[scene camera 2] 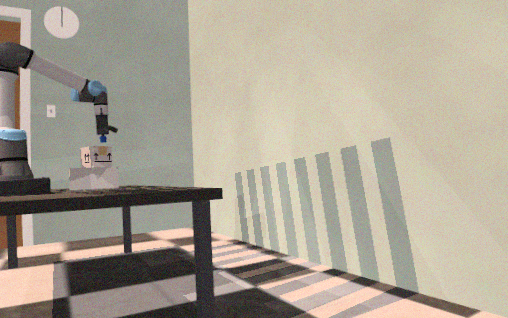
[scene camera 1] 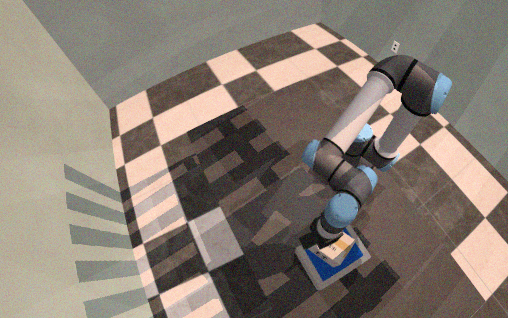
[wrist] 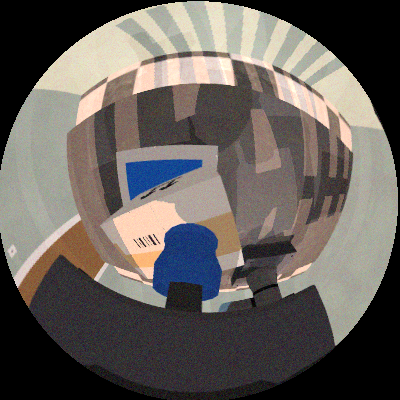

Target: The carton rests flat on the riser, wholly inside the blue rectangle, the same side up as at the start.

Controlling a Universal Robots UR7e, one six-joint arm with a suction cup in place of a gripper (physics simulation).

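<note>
The carton is pale, with a tan tape band, a barcode on top and arrow marks on its sides. It rests flat on the grey riser, turned askew to it. It covers part of the blue rectangle, and one corner seems to reach over the grey rim. My blue suction cup hangs a short gap above the carton's top, over the tape band, and holds nothing. In scene camera 1 the wrist hides the cup.
The riser stands on a dark table near its edge. The arm bends over the table from its base at the far side. A dark block sits on the table beside the riser. A wall stands beyond the table.
</note>
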